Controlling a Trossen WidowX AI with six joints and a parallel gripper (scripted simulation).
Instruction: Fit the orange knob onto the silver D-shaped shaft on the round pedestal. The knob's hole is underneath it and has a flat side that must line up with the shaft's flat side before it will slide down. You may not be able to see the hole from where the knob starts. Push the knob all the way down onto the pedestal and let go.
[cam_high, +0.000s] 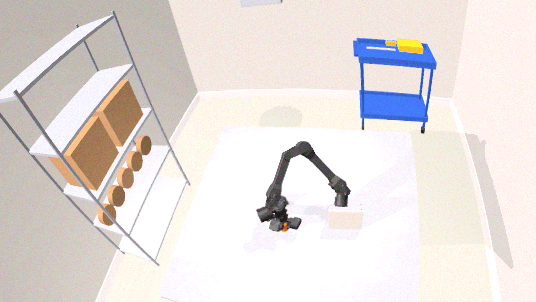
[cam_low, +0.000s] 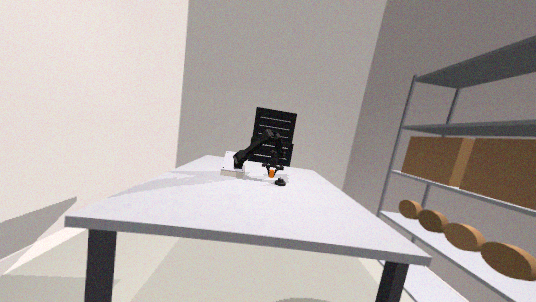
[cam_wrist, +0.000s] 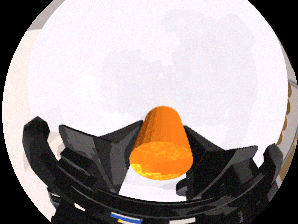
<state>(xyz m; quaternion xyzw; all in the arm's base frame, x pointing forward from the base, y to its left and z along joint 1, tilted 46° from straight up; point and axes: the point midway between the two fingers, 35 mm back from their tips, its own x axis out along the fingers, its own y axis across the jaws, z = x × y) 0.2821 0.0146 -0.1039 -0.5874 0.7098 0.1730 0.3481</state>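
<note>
Right now the pedestal is 16 cm to the right of my gripper tip, 5 cm ahead of it and 2 cm above it. From my gripper tip the other things lie so: orange knob (3 cm above).
</note>
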